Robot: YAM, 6 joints.
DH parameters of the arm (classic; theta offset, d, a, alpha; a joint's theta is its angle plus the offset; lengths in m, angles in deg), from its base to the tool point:
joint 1: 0 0.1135 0.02 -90
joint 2: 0 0 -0.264 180
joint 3: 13.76 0 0.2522 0
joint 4: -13.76 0 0.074 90
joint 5: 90 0 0 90
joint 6: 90 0.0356 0 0
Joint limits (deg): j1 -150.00..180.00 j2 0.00..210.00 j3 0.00..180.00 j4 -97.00..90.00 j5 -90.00..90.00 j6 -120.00..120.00
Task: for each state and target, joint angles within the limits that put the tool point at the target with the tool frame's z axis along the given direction. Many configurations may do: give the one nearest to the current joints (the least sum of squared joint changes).
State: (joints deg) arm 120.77 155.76 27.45 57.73 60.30 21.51
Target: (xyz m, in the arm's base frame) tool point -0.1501 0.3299 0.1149 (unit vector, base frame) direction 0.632 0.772 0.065
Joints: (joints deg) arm 119.72 125.15 45.60 89.87 68.71 21.51
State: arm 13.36 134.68 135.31 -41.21 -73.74 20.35
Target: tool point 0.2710 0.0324 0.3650 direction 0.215 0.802 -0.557
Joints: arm 0.84 84.64 88.66 -71.88 -53.03 20.35
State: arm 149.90 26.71 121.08 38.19 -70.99 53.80
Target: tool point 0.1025 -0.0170 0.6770 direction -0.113 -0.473 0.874
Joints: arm 179.91 52.05 122.28 12.45 -28.23 53.80
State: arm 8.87 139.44 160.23 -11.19 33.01 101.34
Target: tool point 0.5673 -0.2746 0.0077 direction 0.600 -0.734 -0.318
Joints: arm -24.47 183.98 158.73 4.74 24.81 101.34
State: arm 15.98 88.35 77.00 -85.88 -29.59 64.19
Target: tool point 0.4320 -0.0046 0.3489 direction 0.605 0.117 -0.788
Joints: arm -1.22 113.84 118.76 -57.52 -7.46 64.19
